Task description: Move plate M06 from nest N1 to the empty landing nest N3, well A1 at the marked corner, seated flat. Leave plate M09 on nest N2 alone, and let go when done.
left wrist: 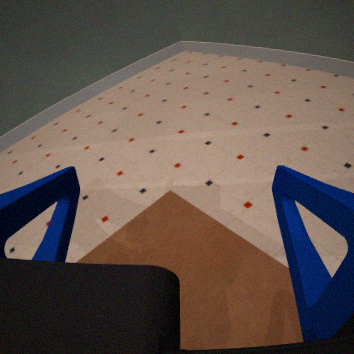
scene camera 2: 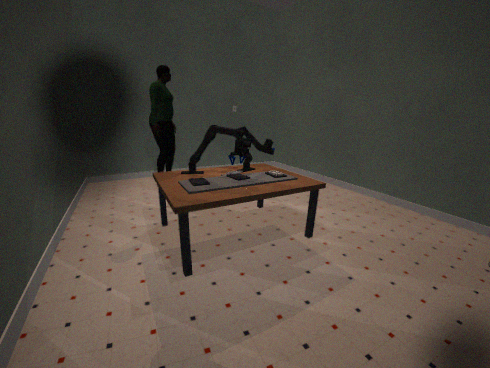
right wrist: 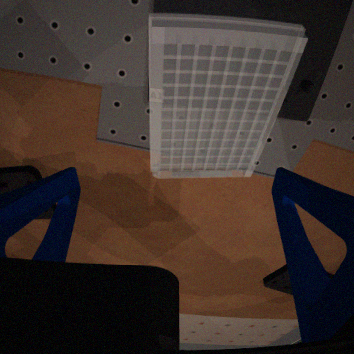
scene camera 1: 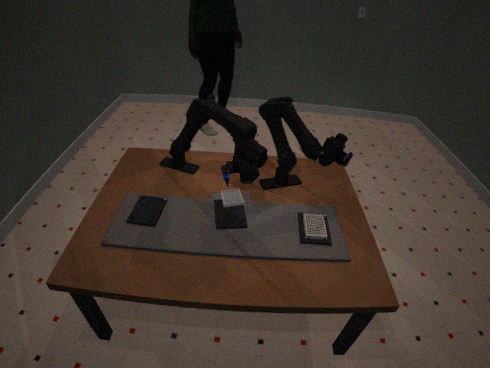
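Observation:
A clear gridded plate (scene camera 1: pixel 232 198) (scene camera 2: pixel 232 173) (right wrist: pixel 215 105) overlaps the arm-side edge of the dark middle nest (scene camera 1: pixel 230 219) (right wrist: pixel 320 55), extending past the nest and the board edge; it looks tilted. A white plate (scene camera 1: pixel 315 226) (scene camera 2: pixel 276 173) sits on the nest (scene camera 1: pixel 316 241) at the picture's right. The nest (scene camera 1: pixel 147 210) (scene camera 2: pixel 199 182) at the picture's left is empty. Labels are not readable. My right gripper (scene camera 1: pixel 240 180) (scene camera 2: pixel 237 159) (right wrist: pixel 175 178) is open and empty, above and arm-side of the clear plate. My left gripper (scene camera 1: pixel 347 158) (left wrist: pixel 175 176) is open and empty, raised at the picture's right.
A grey perforated board (scene camera 1: pixel 270 240) (right wrist: pixel 45 40) carries the nests on the wooden table (scene camera 1: pixel 215 280) (left wrist: pixel 200 280). The two arm bases (scene camera 1: pixel 179 165) (scene camera 1: pixel 280 181) stand along the table's back. A person (scene camera 1: pixel 215 50) (scene camera 2: pixel 162 110) stands beyond the table.

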